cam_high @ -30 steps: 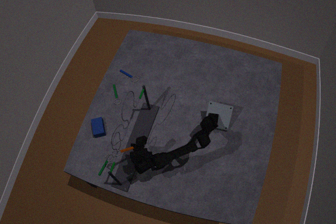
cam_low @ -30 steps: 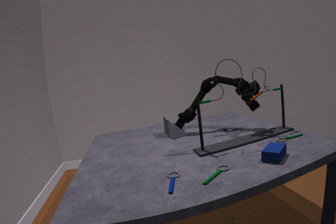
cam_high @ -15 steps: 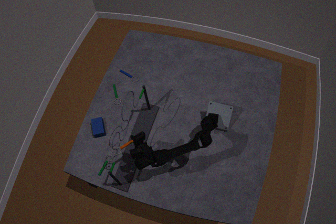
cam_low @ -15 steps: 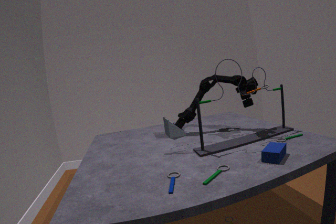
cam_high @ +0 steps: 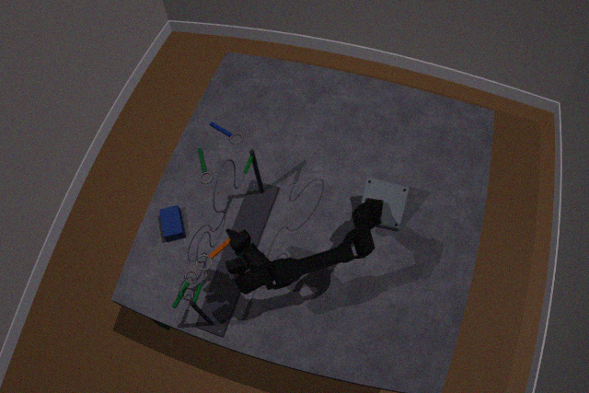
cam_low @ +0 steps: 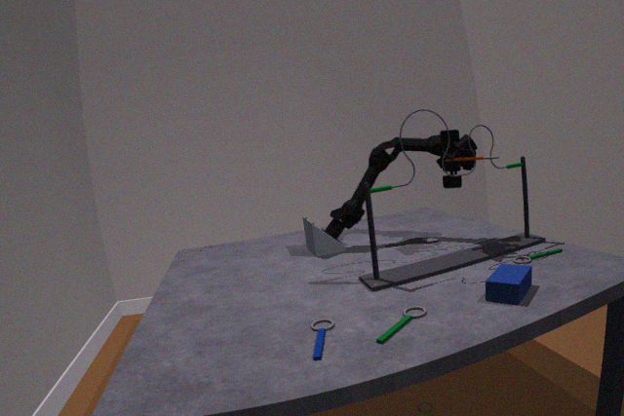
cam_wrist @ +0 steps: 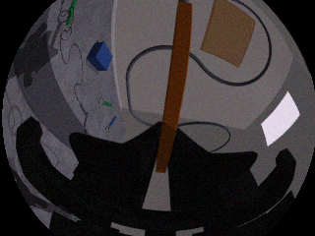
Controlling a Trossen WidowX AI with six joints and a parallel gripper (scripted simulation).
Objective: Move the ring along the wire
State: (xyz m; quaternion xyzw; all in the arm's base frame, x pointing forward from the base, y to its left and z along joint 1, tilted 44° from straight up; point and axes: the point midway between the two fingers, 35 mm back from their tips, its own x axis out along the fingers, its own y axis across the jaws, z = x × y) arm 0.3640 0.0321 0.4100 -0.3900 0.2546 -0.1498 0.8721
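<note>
The ring with orange handle lies 20 mm ahead of my gripper tip, 80 mm to the left of it and 10 mm below it. Round my gripper tip: blue-handled ring 220 mm ahead, 530 mm to the right, 300 mm below.
</note>
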